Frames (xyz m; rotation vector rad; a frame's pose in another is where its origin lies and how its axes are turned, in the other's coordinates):
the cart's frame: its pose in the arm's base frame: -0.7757 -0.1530 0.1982 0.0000 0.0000 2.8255
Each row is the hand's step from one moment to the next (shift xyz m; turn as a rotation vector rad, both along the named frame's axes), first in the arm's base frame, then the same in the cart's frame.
Working: the arm's base frame: its pose in the cart's frame: -0.6897 -0.3866 -0.1982 0.0000 0.0000 -2.8255

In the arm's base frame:
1: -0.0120 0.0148 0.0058 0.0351 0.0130 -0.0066
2: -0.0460 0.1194 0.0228 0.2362 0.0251 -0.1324
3: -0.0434 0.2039 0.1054 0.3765 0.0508 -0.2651
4: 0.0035 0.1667 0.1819 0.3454 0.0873 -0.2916
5: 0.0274 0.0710 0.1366 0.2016 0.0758 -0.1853
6: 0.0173 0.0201 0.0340 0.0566 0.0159 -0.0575
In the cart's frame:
1: 0.0160 -0.0103 0.0058 -0.0293 -0.0233 -0.0066
2: 0.0808 -0.0992 0.0228 -0.2167 -0.0973 -0.1324
3: 0.1046 -0.1803 0.1054 -0.3421 -0.1653 -0.2651
4: 0.0485 -0.1595 0.1819 -0.3012 -0.1903 -0.2916
5: -0.0040 -0.0760 0.1366 -0.1680 -0.1347 -0.1853
6: -0.0102 -0.0245 0.0340 -0.0489 -0.0327 -0.0575

